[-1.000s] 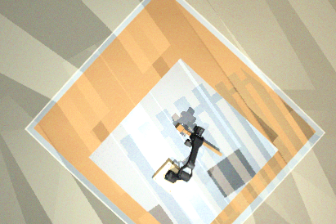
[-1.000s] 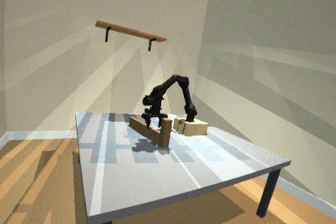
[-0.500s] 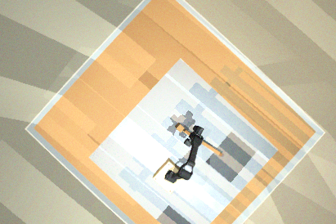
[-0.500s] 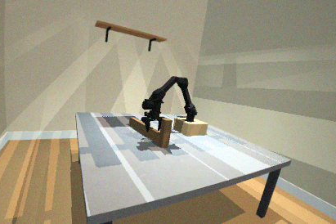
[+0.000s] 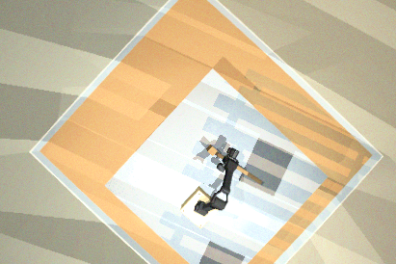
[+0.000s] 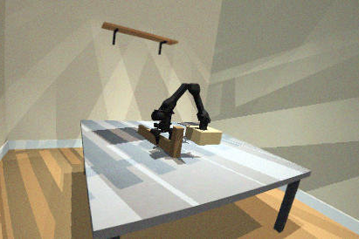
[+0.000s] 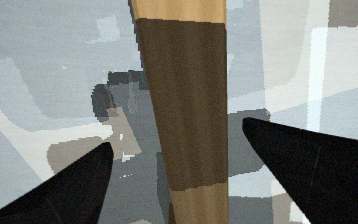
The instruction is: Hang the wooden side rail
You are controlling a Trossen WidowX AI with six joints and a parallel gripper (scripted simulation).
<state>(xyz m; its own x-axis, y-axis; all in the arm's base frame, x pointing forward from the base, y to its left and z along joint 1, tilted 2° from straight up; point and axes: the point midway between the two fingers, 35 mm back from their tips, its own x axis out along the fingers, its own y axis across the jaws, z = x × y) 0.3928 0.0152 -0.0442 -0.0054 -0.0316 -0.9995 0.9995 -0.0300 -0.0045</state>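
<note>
The headboard post is 130 mm to the left of my gripper tip and 60 mm above it.
</note>
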